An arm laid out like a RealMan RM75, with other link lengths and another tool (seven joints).
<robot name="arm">
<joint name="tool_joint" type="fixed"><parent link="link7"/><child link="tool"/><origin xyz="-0.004 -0.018 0.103" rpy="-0.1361 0 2.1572"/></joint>
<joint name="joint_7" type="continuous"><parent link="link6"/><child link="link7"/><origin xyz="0.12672 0 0" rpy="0 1.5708 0"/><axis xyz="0 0 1"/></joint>
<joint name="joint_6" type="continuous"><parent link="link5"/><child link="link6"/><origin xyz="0 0 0" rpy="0 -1.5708 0"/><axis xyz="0 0 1"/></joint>
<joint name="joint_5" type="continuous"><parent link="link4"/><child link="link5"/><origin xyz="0 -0.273 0" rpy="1.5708 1.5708 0"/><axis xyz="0 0 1"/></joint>
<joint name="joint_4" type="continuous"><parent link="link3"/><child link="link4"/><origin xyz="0 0 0" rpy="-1.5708 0 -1.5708"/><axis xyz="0 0 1"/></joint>
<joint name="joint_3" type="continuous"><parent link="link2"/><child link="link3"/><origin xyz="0 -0.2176 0" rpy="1.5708 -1.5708 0"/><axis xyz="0 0 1"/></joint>
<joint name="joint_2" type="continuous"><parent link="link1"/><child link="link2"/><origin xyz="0 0 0" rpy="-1.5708 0 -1.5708"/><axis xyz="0 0 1"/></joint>
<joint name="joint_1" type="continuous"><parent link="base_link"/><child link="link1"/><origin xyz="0 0 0.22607" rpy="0 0 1.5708"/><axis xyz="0 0 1"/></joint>
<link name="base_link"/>
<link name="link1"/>
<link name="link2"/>
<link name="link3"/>
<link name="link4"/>
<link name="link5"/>
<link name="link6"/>
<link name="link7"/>
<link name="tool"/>
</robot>
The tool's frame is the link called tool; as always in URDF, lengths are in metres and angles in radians. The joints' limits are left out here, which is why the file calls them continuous.
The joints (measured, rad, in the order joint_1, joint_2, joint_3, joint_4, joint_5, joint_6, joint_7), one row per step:
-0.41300 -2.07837 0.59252 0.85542 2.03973 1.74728 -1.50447
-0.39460 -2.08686 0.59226 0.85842 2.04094 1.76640 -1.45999
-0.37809 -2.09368 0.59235 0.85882 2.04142 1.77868 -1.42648
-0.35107 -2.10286 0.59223 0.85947 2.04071 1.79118 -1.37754
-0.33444 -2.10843 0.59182 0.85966 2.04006 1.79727 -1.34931
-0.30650 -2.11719 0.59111 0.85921 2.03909 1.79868 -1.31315
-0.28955 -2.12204 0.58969 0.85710 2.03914 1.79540 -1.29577
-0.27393 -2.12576 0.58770 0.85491 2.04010 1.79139 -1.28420
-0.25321 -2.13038 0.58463 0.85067 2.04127 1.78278 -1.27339
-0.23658 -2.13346 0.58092 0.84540 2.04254 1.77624 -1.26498
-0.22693 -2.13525 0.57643 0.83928 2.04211 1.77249 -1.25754
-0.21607 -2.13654 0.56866 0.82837 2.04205 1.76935 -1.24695
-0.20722 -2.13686 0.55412 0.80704 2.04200 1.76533 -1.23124
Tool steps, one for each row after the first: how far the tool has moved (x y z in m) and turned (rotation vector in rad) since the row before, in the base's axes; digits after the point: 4 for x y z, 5 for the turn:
-0.0026 -0.0085 -0.0030 0.00203 0.00211 -0.03036
-0.0028 -0.0070 -0.0027 0.00233 0.00026 -0.01845
-0.0055 -0.0097 -0.0033 0.00933 0.00219 -0.02131
-0.0034 -0.0057 -0.0019 0.00672 0.00104 -0.01040
-0.0068 -0.0083 -0.0031 0.01248 0.00253 -0.00271
-0.0049 -0.0047 -0.0020 0.00793 0.00158 0.00601
-0.0049 -0.0043 -0.0016 0.00605 0.00149 0.01048
-0.0070 -0.0055 -0.0022 0.00796 0.00149 0.02037
-0.0058 -0.0048 -0.0017 0.00599 0.00024 0.01799
-0.0035 -0.0030 -0.0011 0.00579 -0.00222 0.01078
-0.0042 -0.0039 -0.0015 0.00696 -0.00470 0.01310
-0.0046 -0.0042 -0.0022 0.01053 -0.01010 0.01576

